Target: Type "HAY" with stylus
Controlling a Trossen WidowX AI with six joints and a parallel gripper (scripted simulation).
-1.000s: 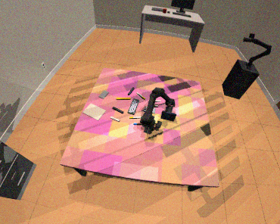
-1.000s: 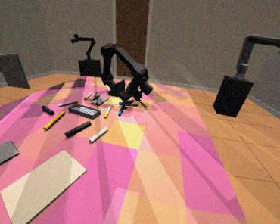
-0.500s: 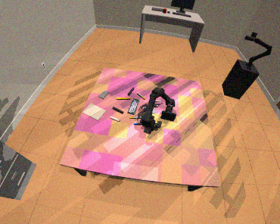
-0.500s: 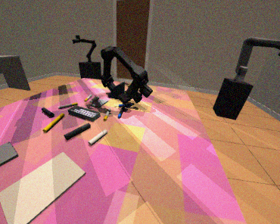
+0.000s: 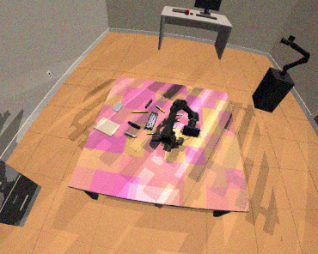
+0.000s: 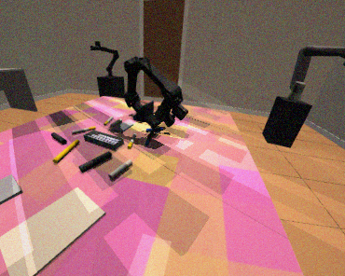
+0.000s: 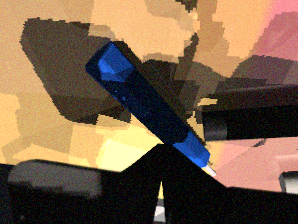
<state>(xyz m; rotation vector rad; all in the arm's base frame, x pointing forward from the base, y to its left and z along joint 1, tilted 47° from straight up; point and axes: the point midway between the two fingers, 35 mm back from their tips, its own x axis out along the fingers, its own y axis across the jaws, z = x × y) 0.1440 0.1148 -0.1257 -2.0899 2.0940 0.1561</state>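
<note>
The blue stylus lies 2 cm ahead of my gripper tip, 1 cm to the right of it and 1 cm below it. The rest, counted from my gripper tip: yellow marker: 34 cm ahead, 22 cm to the right, 1 cm below; then blue-tipped pen: 11 cm ahead, 4 cm to the left, 1 cm below; then white sheet: 57 cm ahead, 3 cm to the left, 1 cm below.
</note>
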